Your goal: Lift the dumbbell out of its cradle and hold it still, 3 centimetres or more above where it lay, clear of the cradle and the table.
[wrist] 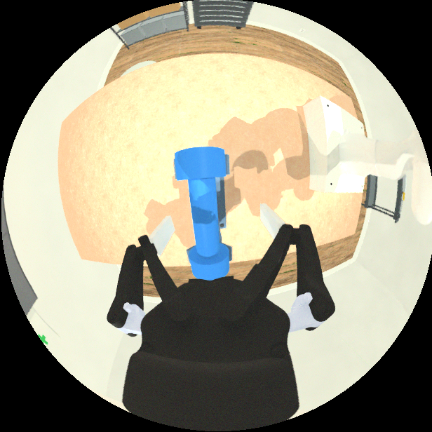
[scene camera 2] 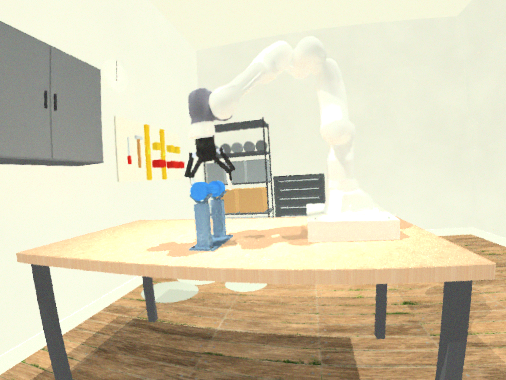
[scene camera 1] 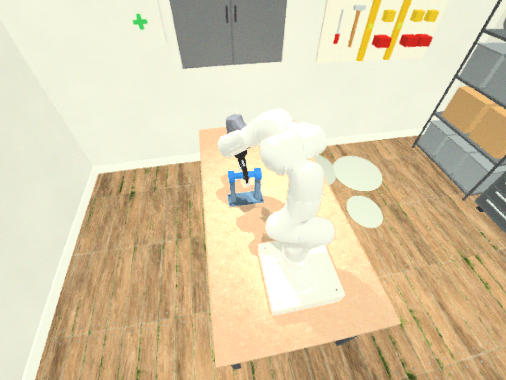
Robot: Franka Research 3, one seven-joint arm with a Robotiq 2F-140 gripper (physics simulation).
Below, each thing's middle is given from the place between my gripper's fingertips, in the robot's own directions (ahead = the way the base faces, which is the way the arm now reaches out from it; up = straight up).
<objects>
Now: the blue dumbbell [wrist: 209,259] 1 cm ahead of my hand and 1 cm above it. Also, from my hand: grey-blue cradle [scene camera 2: 206,241]: 10 cm below, 1 cm ahead.
</objects>
